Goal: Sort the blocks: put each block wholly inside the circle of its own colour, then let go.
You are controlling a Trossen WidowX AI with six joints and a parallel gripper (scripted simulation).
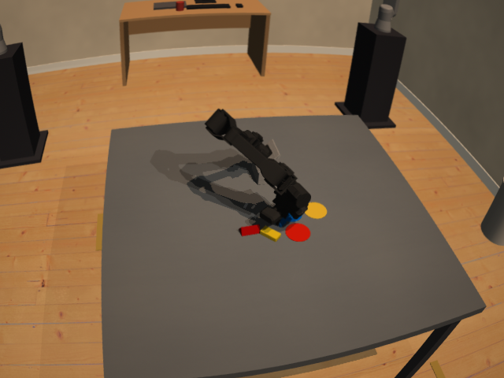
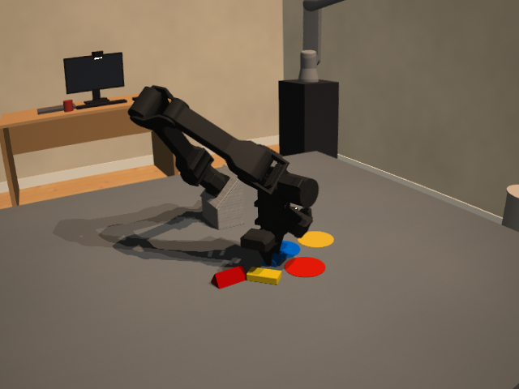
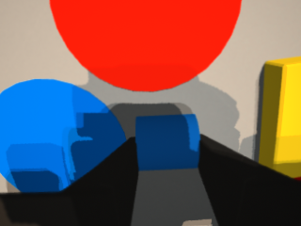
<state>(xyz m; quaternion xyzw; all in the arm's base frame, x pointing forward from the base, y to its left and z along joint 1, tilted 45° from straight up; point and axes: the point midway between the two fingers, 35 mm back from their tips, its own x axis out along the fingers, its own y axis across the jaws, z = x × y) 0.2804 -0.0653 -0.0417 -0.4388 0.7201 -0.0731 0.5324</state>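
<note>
Now: the blue circle 50 mm to the left of my hand, 40 mm below it and 40 mm behind it. The rest, counted from my hand: yellow block 50 mm to the right, 50 mm ahead, 30 mm below; then red circle 60 mm ahead, 50 mm to the left, 40 mm below; then blue block 30 mm below.
</note>
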